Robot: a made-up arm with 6 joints.
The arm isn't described. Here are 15 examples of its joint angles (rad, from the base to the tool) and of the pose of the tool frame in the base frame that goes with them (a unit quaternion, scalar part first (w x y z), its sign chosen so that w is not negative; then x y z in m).
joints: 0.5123 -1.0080 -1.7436 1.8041 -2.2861 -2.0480
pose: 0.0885 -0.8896 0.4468 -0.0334 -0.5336 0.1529 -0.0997
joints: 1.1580 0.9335 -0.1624 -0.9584 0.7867 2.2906
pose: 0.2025 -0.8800 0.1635 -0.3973 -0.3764 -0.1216 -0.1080
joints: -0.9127 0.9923 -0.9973 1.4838 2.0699 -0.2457
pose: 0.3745 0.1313 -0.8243 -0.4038 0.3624 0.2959 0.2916
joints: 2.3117 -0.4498 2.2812 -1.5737 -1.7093 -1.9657
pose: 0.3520 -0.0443 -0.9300 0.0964 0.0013 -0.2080 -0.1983
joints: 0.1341 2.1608 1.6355 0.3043 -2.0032 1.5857
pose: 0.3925 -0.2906 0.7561 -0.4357 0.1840 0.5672 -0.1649
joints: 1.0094 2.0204 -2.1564 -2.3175 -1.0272 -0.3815
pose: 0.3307 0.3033 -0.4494 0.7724 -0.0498 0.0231 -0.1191
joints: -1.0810 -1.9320 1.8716 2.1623 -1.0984 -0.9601
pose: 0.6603 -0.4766 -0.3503 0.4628 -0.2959 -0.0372 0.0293
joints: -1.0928 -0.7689 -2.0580 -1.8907 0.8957 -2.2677
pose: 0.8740 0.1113 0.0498 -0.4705 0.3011 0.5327 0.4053
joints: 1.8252 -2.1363 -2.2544 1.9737 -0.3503 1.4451
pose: 0.8782 0.2369 -0.3475 -0.2280 -0.0230 0.2429 0.2348
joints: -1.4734 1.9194 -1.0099 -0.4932 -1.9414 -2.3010
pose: 0.9549 -0.1771 0.1522 -0.1836 0.1156 0.2774 0.3688
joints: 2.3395 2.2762 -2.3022 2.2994 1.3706 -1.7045
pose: 0.4129 -0.8561 0.0324 0.3091 -0.3930 -0.0414 -0.0344
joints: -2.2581 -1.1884 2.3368 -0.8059 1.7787 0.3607
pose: 0.6110 0.2154 0.7234 0.2385 0.2185 0.2607 0.4027
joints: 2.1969 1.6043 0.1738 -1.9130 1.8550 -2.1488
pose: 0.6008 0.1867 -0.6879 0.3620 -0.5568 -0.0442 0.0342
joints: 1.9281 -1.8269 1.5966 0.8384 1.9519 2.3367
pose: 0.6369 0.6257 0.4058 0.1953 0.1929 -0.2530 0.6287
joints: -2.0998 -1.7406 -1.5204 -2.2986 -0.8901 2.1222
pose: 0.1887 0.0928 -0.9760 0.0570 0.2899 0.5950 0.0009
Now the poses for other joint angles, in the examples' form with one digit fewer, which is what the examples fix.
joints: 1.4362 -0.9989 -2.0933 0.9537 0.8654 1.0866
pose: 0.015 -0.385 0.159 0.909 -0.158 -0.489 0.323
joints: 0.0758 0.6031 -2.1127 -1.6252 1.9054 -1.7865
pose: 0.944 0.191 0.243 -0.112 0.022 0.444 0.424
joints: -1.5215 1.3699 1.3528 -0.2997 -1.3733 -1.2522
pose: 0.059 0.077 -0.694 -0.714 0.512 0.096 0.356
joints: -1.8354 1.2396 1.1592 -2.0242 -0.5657 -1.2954
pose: 0.346 0.429 0.834 0.027 0.608 -0.211 0.284
